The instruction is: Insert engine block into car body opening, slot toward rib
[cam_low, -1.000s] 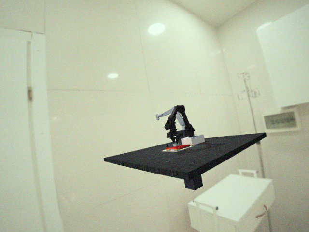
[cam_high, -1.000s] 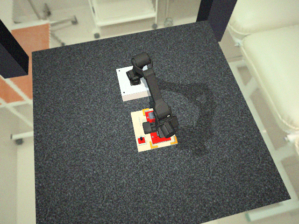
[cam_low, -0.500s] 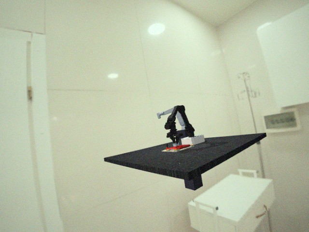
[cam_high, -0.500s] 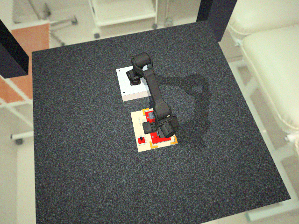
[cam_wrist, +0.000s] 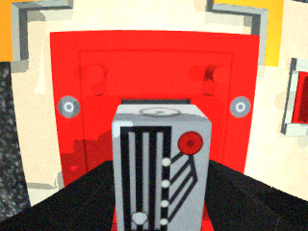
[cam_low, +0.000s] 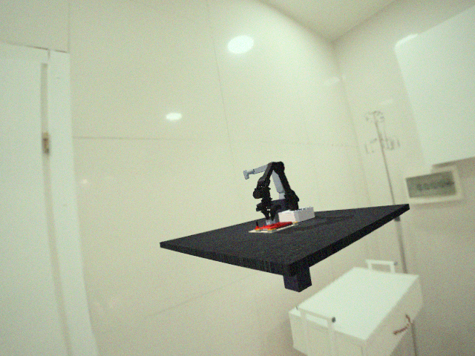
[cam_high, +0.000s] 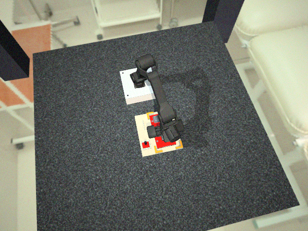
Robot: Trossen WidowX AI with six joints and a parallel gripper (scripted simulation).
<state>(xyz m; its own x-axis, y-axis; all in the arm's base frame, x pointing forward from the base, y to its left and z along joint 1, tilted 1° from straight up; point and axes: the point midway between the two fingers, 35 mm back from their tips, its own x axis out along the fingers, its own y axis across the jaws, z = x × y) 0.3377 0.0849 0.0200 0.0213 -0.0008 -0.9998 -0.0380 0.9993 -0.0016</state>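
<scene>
My gripper tip is now 1 cm above the engine block.
</scene>
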